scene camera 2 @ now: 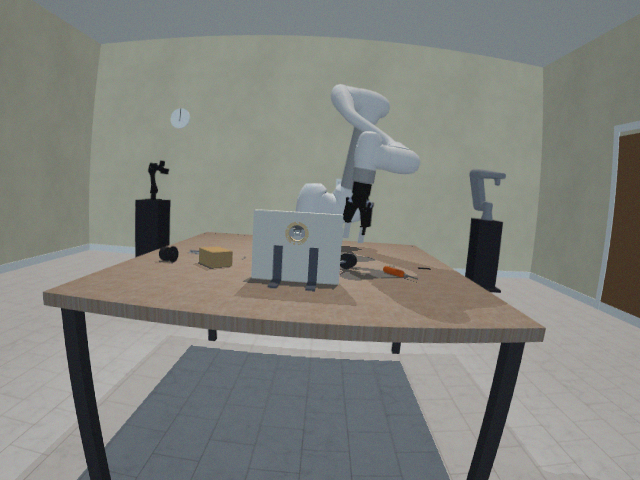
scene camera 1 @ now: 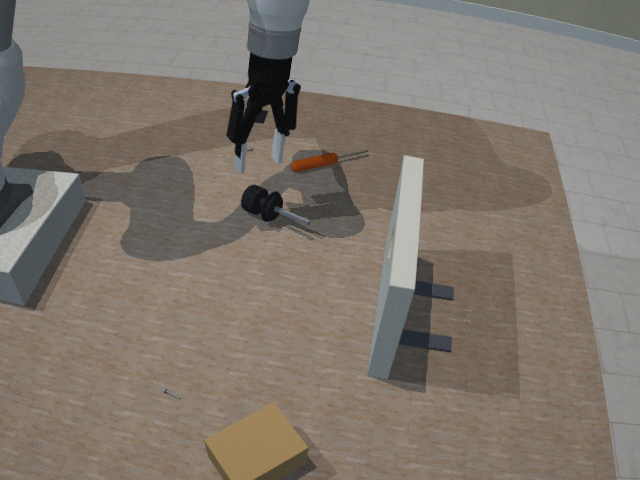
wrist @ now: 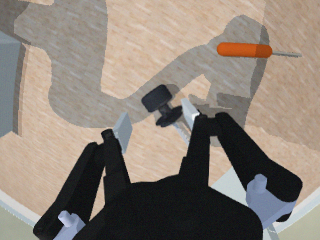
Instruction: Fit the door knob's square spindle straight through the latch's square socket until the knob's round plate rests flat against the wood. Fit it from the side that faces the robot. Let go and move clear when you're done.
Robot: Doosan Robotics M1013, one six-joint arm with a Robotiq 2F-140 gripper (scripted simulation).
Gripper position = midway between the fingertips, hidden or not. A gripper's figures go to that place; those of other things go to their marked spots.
Labels:
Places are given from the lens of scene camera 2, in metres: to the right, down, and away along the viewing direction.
my gripper (scene camera 2: 352,240): 0.14, 0.00, 1.56
white door panel (scene camera 2: 324,231): 0.01, -0.03, 1.25

